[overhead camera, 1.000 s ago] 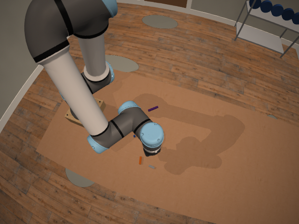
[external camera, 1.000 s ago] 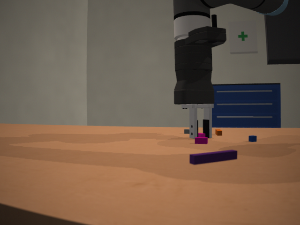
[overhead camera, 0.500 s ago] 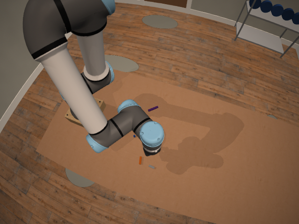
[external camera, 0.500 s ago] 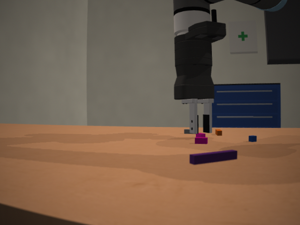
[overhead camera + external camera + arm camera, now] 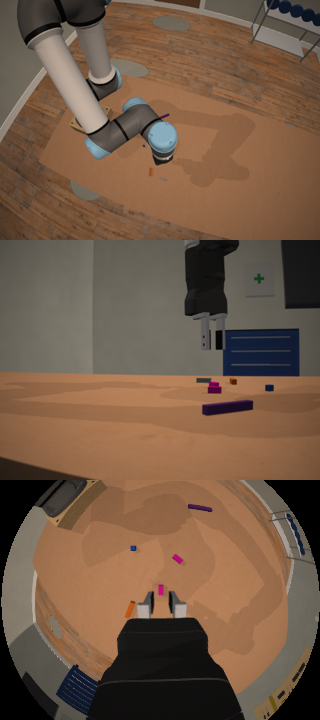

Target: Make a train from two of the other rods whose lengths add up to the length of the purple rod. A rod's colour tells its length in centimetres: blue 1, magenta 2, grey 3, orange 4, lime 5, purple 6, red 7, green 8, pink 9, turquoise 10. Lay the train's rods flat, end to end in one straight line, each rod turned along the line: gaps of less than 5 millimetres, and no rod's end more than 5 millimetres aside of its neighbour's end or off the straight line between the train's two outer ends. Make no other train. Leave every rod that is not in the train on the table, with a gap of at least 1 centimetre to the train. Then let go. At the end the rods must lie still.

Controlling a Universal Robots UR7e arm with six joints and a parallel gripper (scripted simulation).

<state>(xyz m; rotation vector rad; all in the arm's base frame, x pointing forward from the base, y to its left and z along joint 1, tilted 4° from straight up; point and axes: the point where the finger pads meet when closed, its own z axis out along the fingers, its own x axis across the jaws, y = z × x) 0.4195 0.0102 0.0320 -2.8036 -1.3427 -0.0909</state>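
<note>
The orange rod is 10 mm behind my hand, 80 mm to the right of it and 80 mm below it. The rest, counted from my hand: grey rod: 50 mm ahead, 80 mm to the right, 80 mm below; then purple rod: 100 mm behind, 200 mm to the left, 80 mm below; then blue rod: 110 mm behind, 10 mm to the left, 80 mm below.
</note>
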